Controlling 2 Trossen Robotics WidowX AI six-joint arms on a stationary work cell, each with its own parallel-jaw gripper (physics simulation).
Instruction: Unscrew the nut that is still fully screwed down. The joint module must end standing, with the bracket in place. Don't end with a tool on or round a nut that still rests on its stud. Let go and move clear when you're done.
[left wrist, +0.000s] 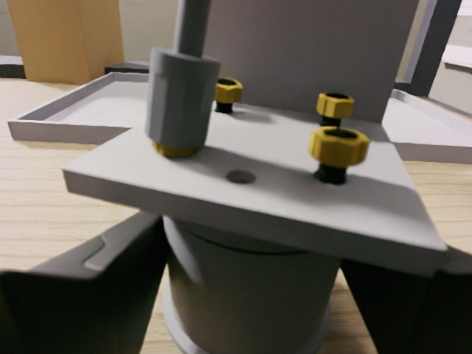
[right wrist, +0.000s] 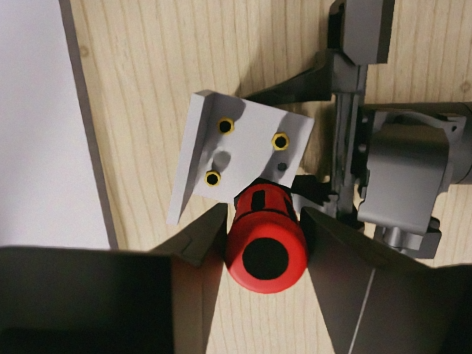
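The grey joint module (left wrist: 255, 295) stands upright under the bracket (left wrist: 120, 160) (right wrist: 250, 125), whose plate lies on top. My left gripper (left wrist: 250, 209) (right wrist: 228, 145) is shut on the module's round body, below the plate. Three brass nuts, front right (left wrist: 339, 146) (right wrist: 280, 141), back right (left wrist: 335, 106) (right wrist: 225, 125) and back left (left wrist: 228, 91) (right wrist: 212, 178), sit raised above the plate on black studs. The nut driver's grey socket (left wrist: 184, 100) covers most of the fourth nut (left wrist: 175, 150), low at the plate. My right gripper (right wrist: 263, 215) is shut on its red handle (right wrist: 265, 230).
A shallow light tray (left wrist: 70, 133) (right wrist: 90, 135) lies behind the bracket's upright wall (left wrist: 310, 55) (right wrist: 187, 160). A tan box (left wrist: 70, 40) stands at the back left in the left wrist view. The left arm reaches in from the right side of the right wrist view.
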